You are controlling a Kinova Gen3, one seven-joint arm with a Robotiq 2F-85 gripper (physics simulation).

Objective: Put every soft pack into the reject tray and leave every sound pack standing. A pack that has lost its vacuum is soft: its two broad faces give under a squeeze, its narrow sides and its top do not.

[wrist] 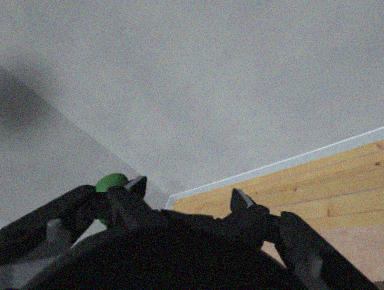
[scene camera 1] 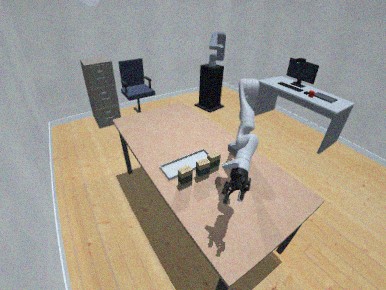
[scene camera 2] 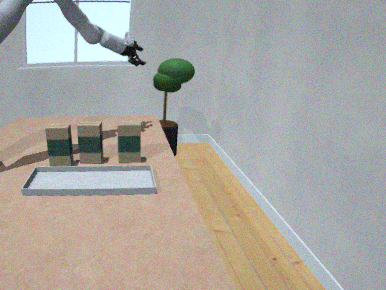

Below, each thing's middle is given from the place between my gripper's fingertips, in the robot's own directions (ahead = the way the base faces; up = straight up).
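Labels:
Where is the reject tray [scene camera 2: 126, 179] from here? It is a long way behind my hand, well to the right of it, and far below it too.

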